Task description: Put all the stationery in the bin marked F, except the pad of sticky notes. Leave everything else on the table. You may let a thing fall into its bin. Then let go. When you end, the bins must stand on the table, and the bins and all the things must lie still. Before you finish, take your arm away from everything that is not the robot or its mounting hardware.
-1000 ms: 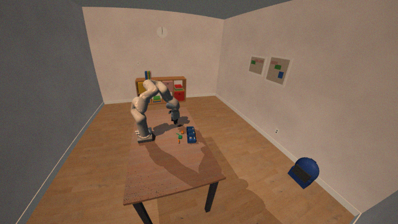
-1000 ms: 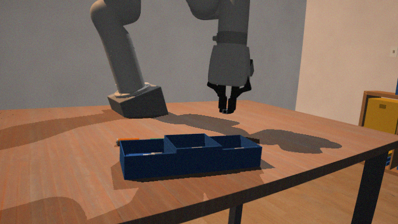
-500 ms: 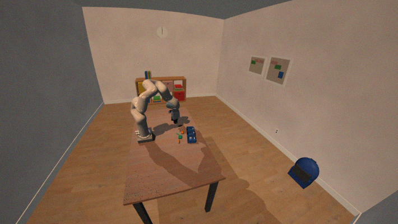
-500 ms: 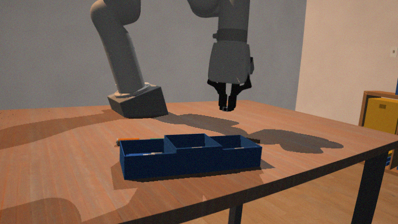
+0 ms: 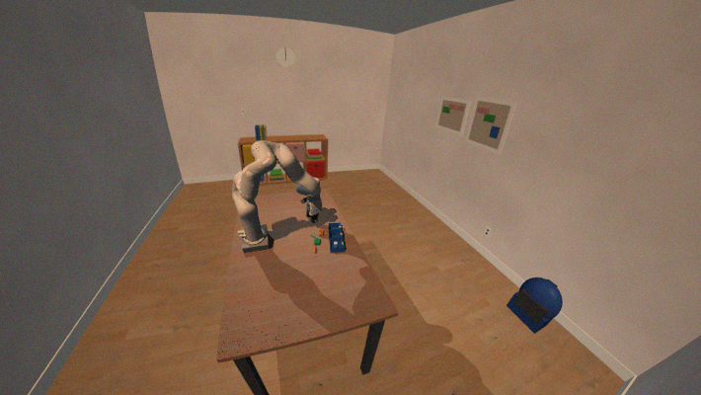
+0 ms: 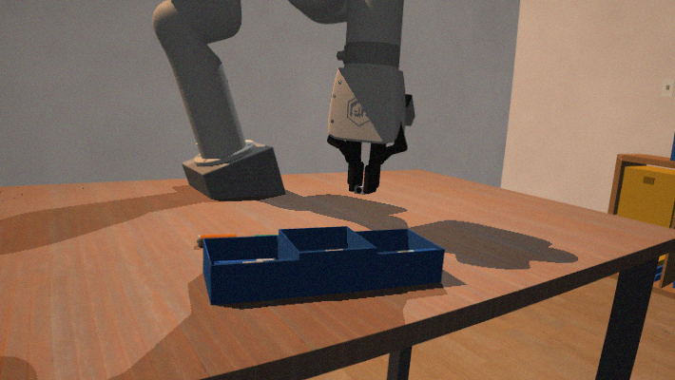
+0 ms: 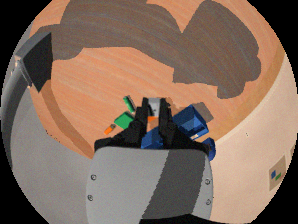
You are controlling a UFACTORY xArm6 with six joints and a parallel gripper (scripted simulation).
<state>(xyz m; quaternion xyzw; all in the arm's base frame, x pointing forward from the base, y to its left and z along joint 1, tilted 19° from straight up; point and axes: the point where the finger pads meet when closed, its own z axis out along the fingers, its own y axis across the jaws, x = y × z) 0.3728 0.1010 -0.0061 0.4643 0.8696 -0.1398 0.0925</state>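
My gripper is now 200 mm to the left of the blue-and-white piece, 100 mm short of it and 80 mm above it. The rest, counted from my hand: orange block 80 mm below, 60 mm to the right, 40 mm ahead; grey-white sharpener 10 mm below; thin green stick 80 mm below, 70 mm to the right, 10 mm behind.
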